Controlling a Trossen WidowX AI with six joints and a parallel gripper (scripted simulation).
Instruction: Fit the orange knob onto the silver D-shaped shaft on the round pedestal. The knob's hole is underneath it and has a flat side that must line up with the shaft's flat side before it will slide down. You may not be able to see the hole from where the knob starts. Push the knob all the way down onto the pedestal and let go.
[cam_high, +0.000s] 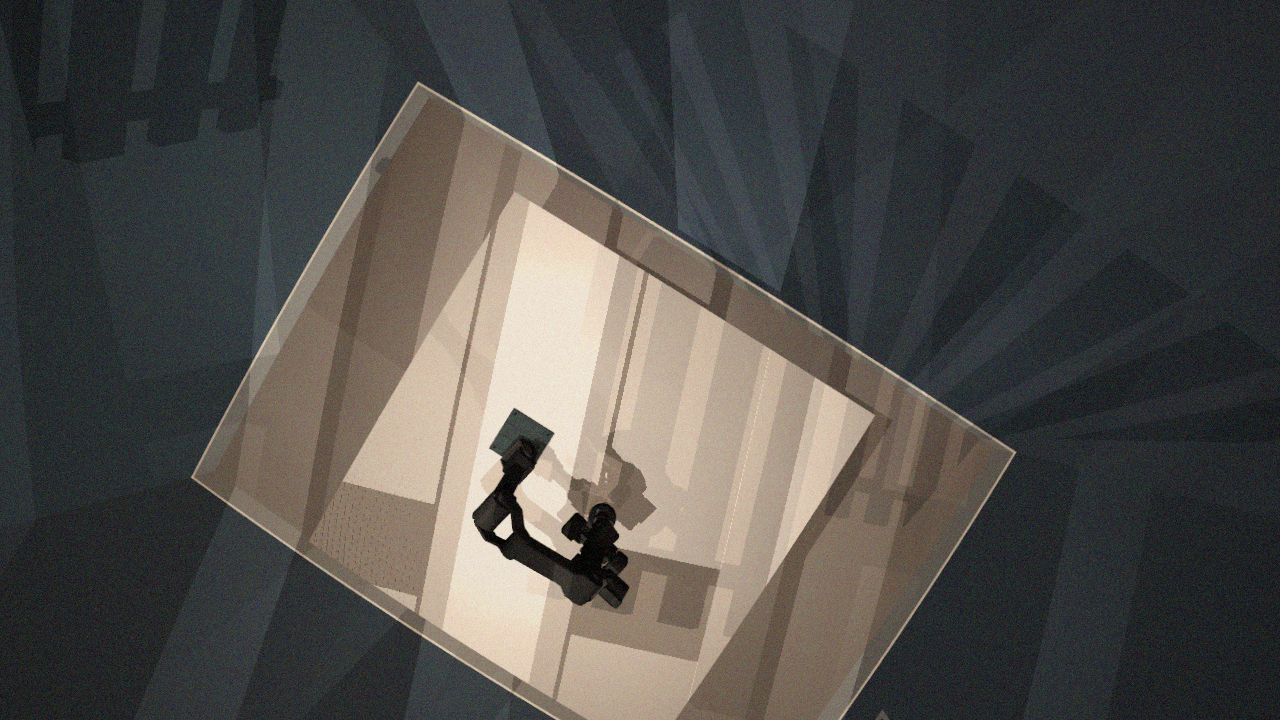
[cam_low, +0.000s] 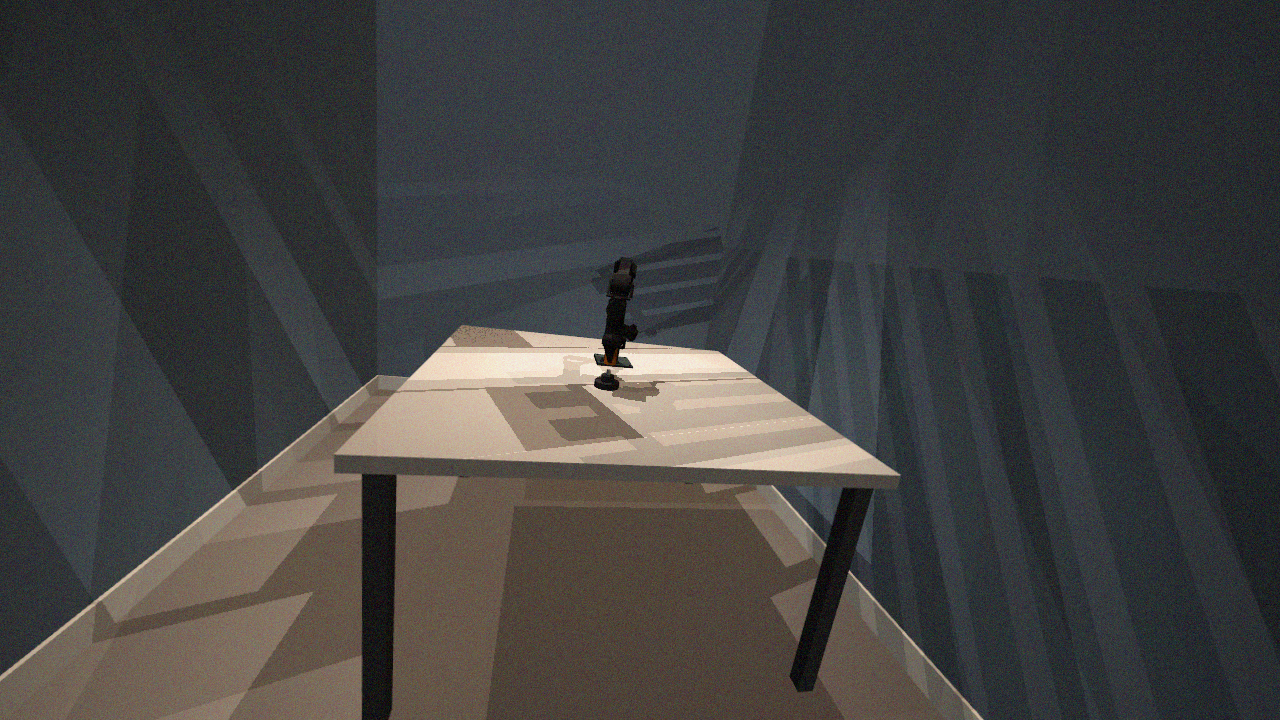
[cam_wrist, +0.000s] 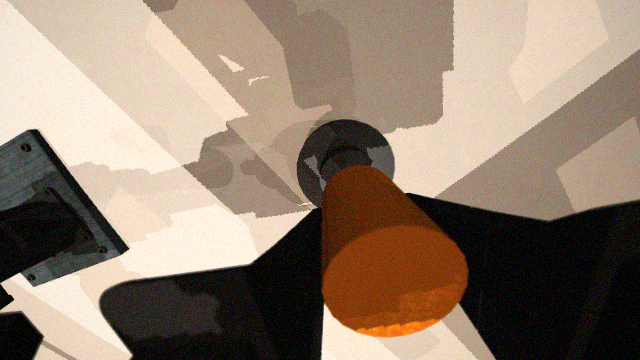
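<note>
Now: gripper tip 60 mm above the round pedestal. The rest, counted from my gripper tip: orange knob 30 mm above.
</note>
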